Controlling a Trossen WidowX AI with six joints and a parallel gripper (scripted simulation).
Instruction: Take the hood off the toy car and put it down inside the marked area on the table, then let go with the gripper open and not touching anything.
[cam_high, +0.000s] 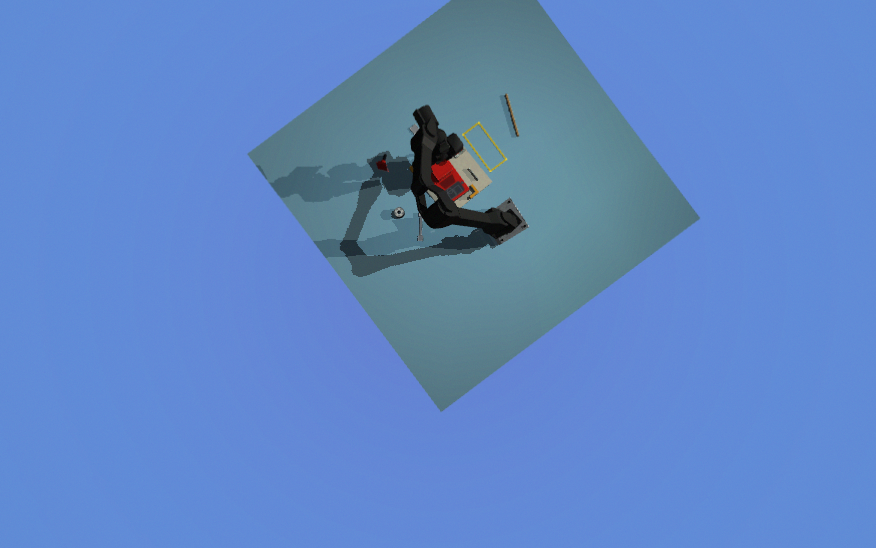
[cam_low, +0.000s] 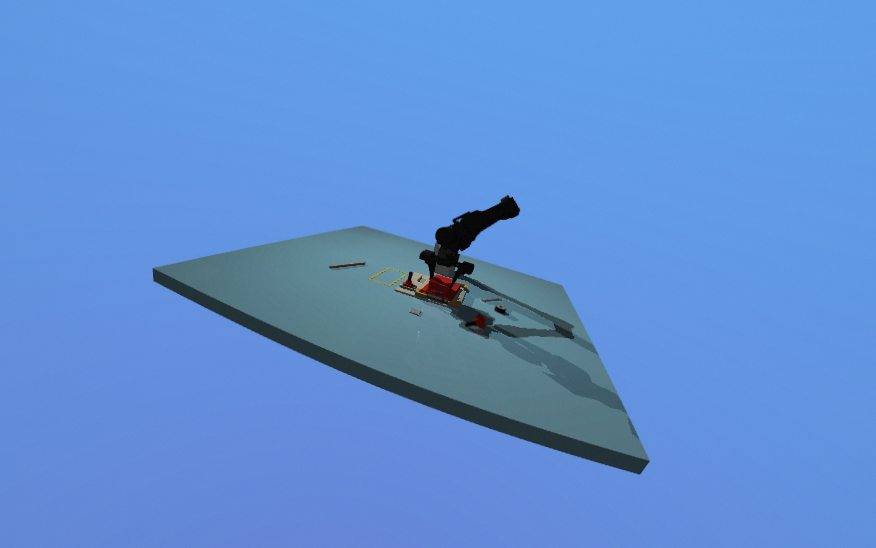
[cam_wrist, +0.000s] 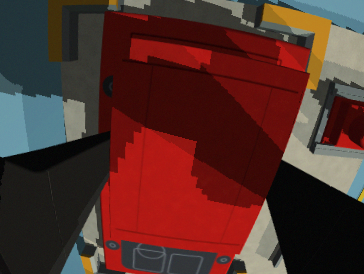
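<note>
Now: gripper tip 2 cm above the grey engine block and 1 cm to the right of it. Round my gripper tip: grey square (19 cm ahead, 4 cm to the right, 4 cm below); then wheel (23 cm to the left, 4 cm below, 3 cm behind); then hood (1 cm above).
</note>
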